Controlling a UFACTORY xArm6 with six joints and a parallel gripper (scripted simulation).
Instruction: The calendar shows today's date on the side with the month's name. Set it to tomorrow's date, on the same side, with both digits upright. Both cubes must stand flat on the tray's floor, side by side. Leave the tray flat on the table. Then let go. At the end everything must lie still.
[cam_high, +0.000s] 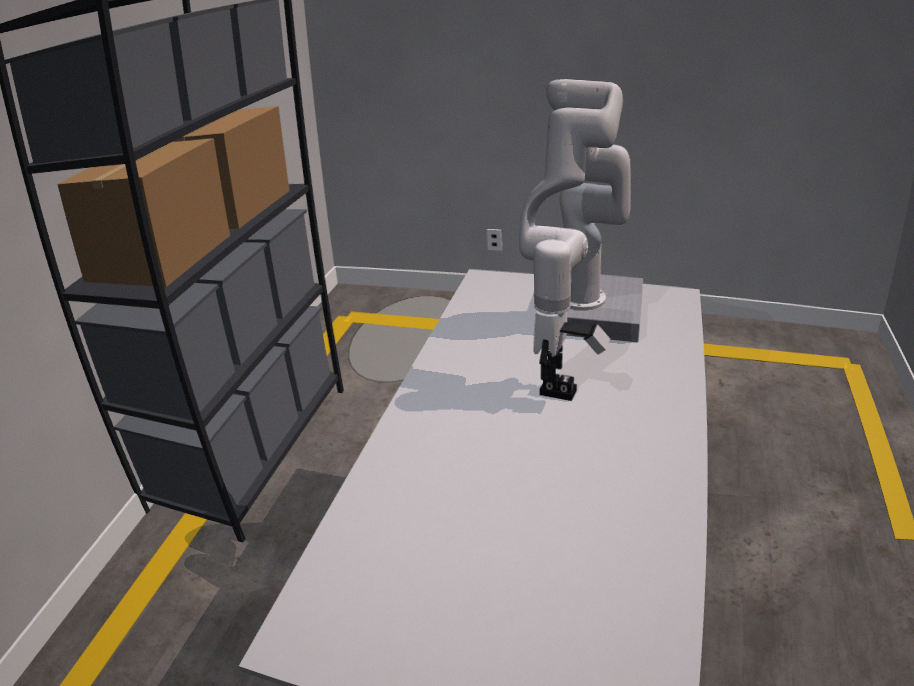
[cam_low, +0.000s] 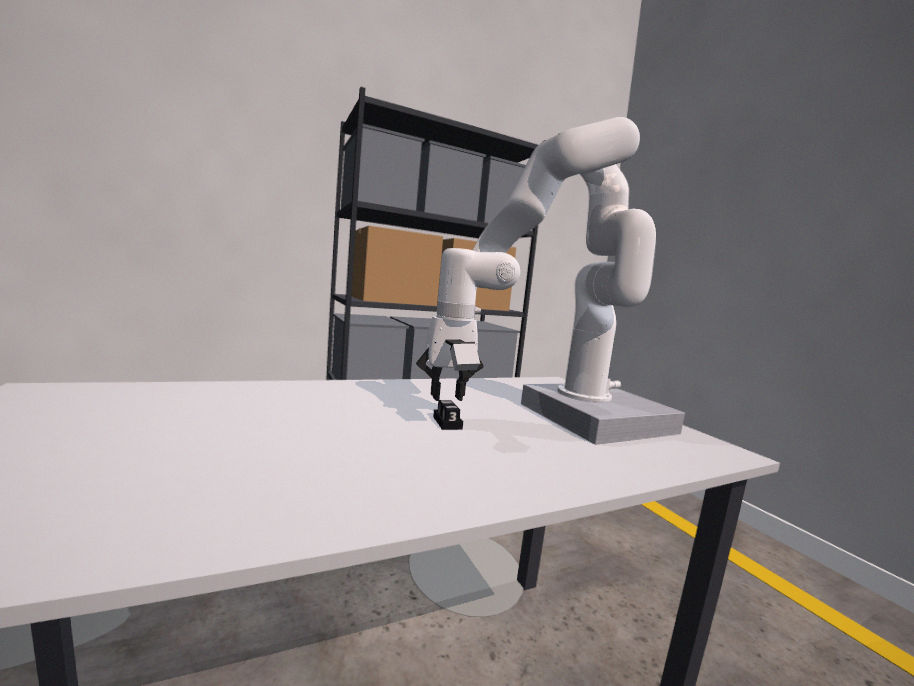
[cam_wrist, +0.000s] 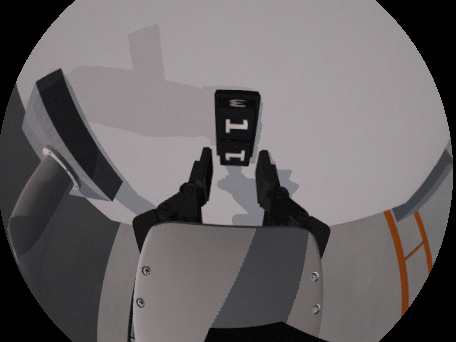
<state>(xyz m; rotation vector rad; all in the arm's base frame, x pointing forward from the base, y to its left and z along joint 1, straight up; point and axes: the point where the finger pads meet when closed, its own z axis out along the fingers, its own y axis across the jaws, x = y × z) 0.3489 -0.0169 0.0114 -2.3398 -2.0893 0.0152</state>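
Right now the black cube is 4 cm below my hand.
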